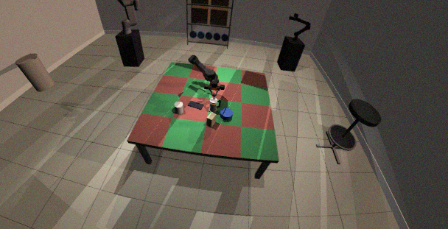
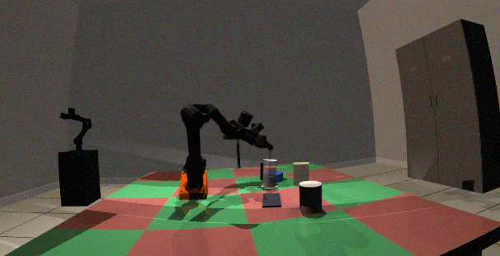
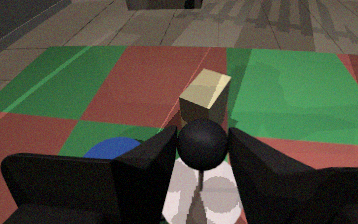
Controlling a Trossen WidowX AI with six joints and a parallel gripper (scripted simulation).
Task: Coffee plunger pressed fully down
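The coffee press lies 20 mm behind my gripper tip, 20 mm to the left of it and 100 mm below it. The rest, counted from my gripper tip: dark flat pad (70 mm behind, 180 mm to the right, 200 mm below).
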